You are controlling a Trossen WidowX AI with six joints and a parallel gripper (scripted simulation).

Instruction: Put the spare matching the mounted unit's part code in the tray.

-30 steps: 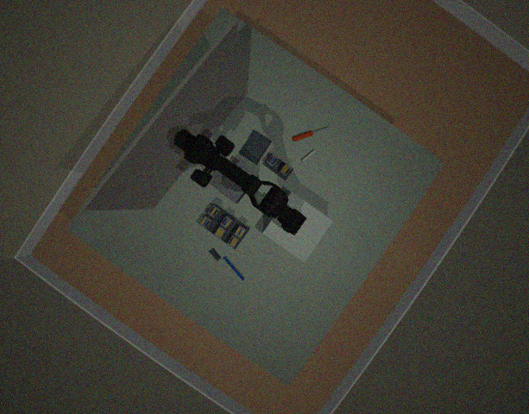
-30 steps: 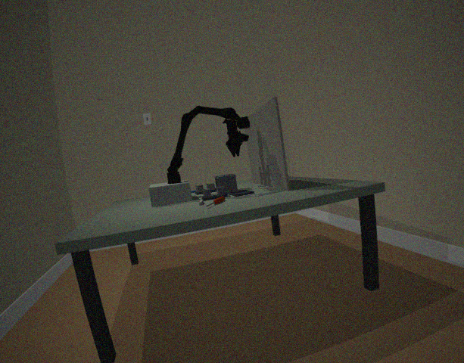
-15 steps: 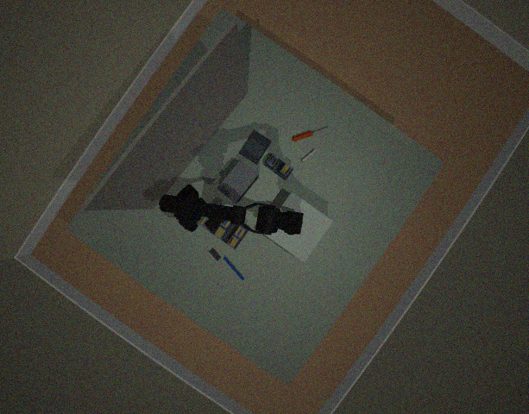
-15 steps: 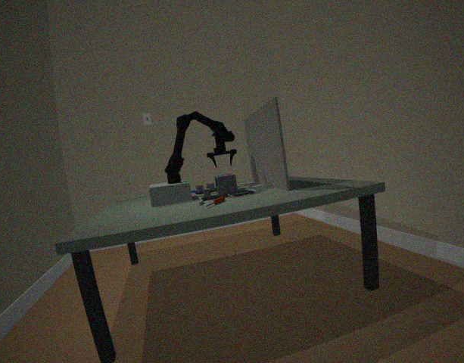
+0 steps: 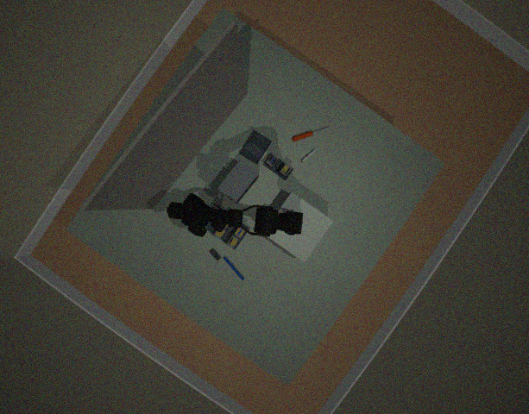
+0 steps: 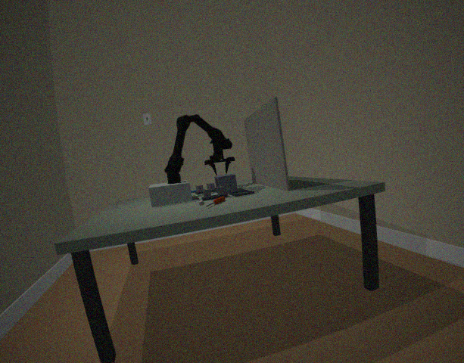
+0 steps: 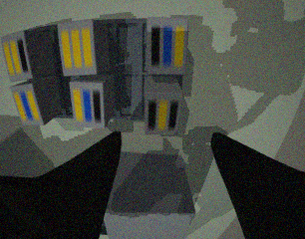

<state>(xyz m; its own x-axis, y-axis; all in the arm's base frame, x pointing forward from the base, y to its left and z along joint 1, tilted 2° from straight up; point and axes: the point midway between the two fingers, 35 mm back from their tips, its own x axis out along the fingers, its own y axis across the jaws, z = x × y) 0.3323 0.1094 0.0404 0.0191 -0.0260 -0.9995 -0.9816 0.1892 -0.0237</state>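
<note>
The grey spare module is 60 mm below my gripper tip. Round my gripper tip: grey mounted unit 50 mm behind, 160 mm to the right, 50 mm below; blue marker pen 190 mm behind, 200 mm to the left, 90 mm below; upright panel 190 mm ahead, 230 mm to the right, 120 mm above.
</note>
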